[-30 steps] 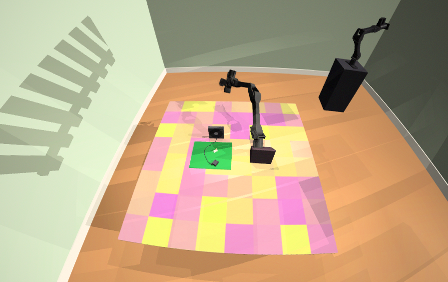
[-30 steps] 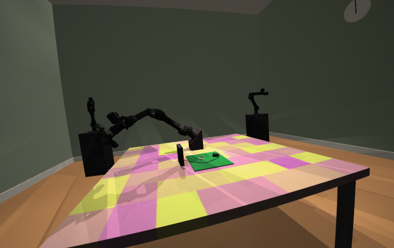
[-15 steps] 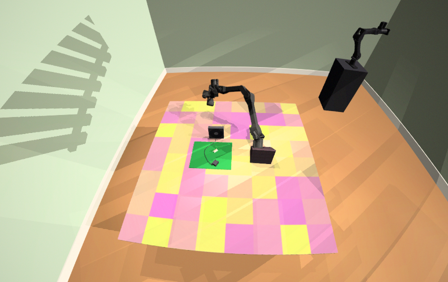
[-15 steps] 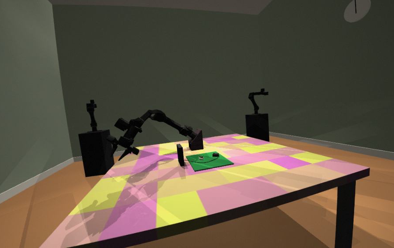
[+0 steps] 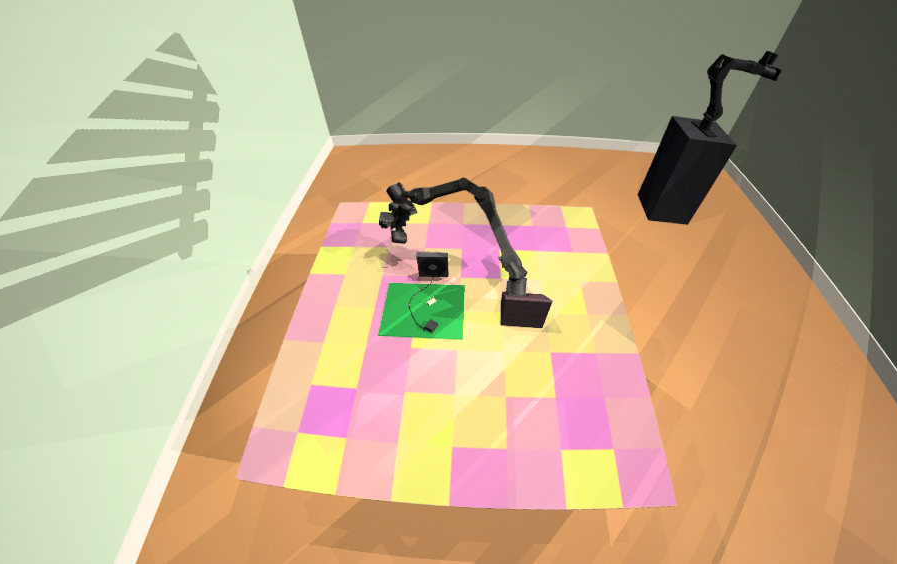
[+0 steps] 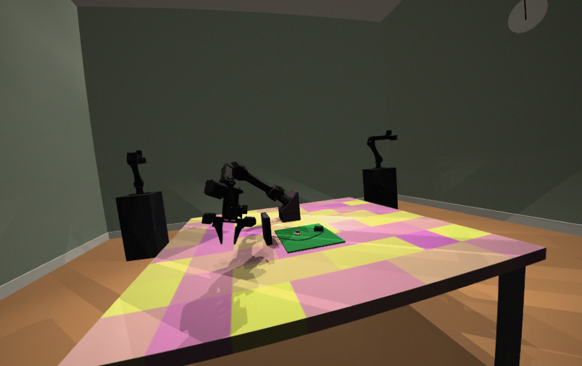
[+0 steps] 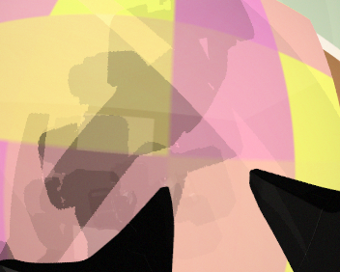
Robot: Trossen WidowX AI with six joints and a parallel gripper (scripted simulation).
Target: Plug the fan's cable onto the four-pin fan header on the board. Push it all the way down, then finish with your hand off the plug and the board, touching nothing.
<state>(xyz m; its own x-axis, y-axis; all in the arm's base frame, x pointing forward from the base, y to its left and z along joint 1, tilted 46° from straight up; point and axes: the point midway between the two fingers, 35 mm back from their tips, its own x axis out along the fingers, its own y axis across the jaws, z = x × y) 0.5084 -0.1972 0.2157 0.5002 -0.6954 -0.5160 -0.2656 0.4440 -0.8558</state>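
Now: the dark plug 230 mm behind my gripper tip, 390 mm to the left of it and 60 mm below it. Also, from my gripper tip: green board: 190 mm behind, 320 mm to the left, 90 mm below; then black fan: 200 mm behind, 150 mm to the left, 20 mm below.
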